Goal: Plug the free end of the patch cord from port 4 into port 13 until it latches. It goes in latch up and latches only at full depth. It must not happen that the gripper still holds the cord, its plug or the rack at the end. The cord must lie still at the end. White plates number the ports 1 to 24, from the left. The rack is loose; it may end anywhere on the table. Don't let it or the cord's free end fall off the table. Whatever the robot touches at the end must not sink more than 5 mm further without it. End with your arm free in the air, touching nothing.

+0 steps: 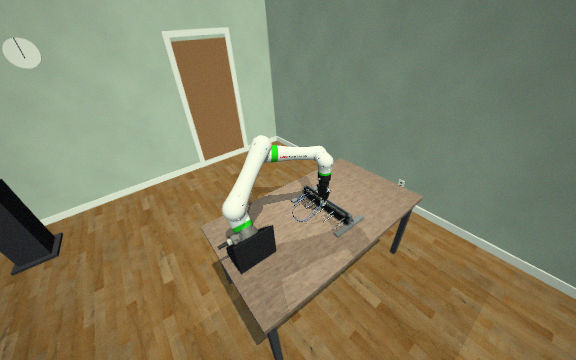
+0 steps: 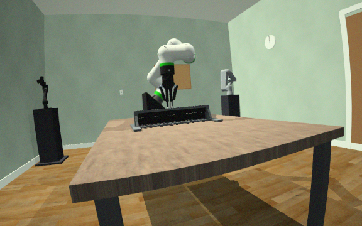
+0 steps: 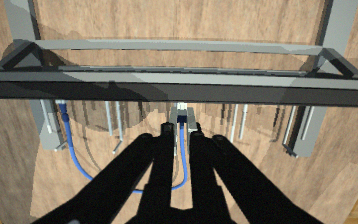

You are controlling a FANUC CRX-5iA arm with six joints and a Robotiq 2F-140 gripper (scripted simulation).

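Right now the free end of patch cord is 10 mm ahead of my hand and 30 mm below it.
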